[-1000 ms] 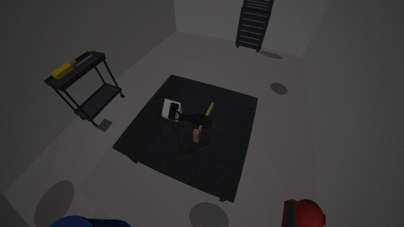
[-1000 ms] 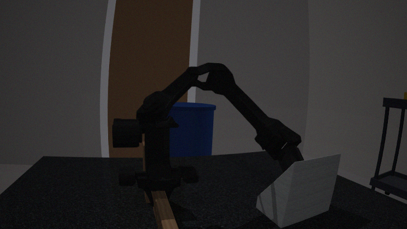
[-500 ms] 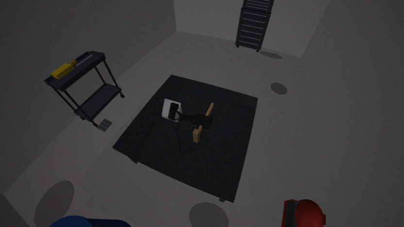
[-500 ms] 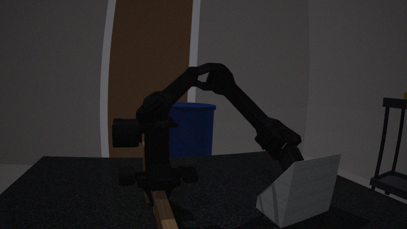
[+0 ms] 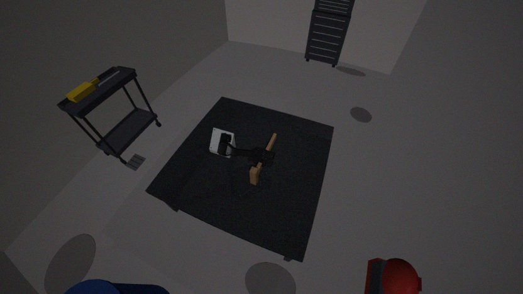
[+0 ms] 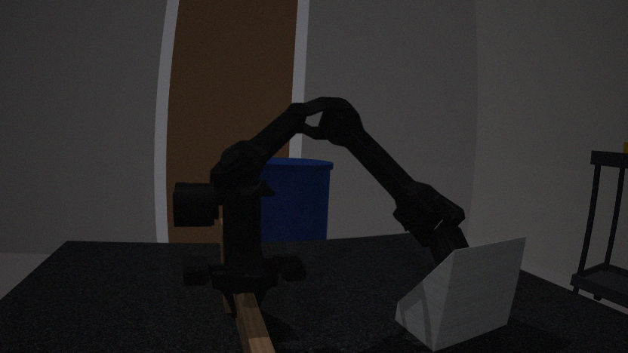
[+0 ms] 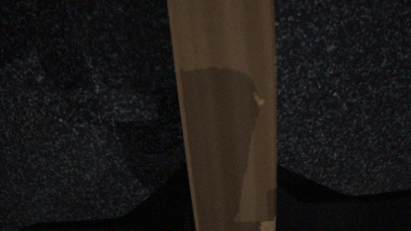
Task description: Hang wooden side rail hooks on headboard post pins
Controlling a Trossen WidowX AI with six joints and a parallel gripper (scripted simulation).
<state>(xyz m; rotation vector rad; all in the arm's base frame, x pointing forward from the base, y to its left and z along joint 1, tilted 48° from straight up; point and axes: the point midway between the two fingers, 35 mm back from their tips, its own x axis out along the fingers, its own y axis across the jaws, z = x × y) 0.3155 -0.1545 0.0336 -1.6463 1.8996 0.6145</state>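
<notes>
My gripper tip is 10 mm past the wooden headboard post, 120 mm to the left of it and 40 mm below it.
</notes>
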